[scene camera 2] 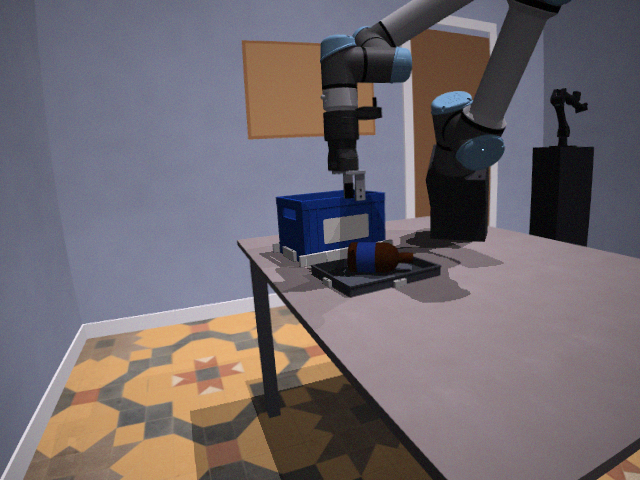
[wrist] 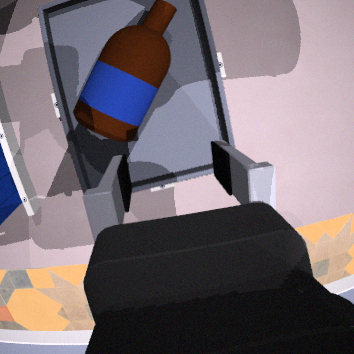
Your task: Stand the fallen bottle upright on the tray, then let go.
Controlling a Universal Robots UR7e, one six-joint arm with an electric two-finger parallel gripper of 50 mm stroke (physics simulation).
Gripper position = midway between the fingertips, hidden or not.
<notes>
I see my gripper point(scene camera 2: 354, 199), a dark grey tray point(scene camera 2: 352, 284) and a blue crate point(scene camera 2: 310, 223).
The dark grey tray shows as well in the wrist view point(wrist: 172, 143). My gripper shows as well in the wrist view point(wrist: 170, 164).
</notes>
